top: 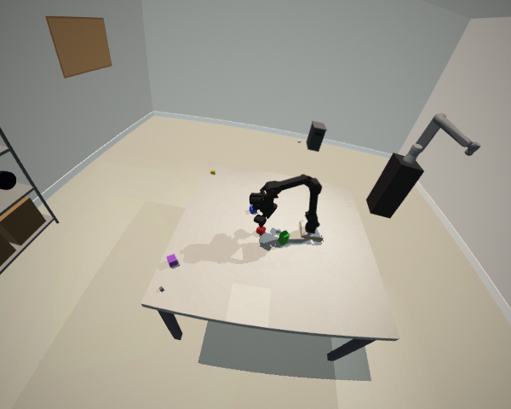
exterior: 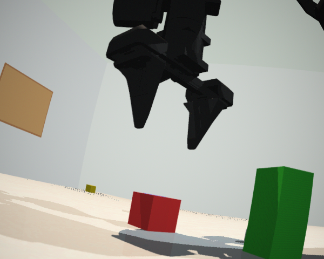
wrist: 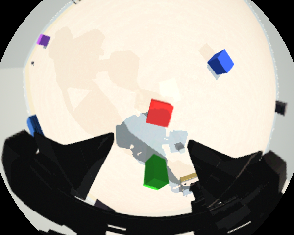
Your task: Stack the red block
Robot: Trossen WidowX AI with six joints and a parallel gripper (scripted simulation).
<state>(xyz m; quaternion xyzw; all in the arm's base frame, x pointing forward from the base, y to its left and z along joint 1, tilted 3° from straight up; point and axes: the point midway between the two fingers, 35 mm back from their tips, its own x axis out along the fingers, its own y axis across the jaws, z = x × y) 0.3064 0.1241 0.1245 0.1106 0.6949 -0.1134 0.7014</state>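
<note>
My gripper tip is 1 cm short of the red block, 2 cm to the left of it and 9 cm above it. Round my gripper tip: purple block (43 cm ahead, 35 cm to the left, 9 cm below); small dark cube (41 cm ahead, 51 cm to the left, 10 cm below); blue block (9 cm ahead, 19 cm to the right, 9 cm below).
</note>
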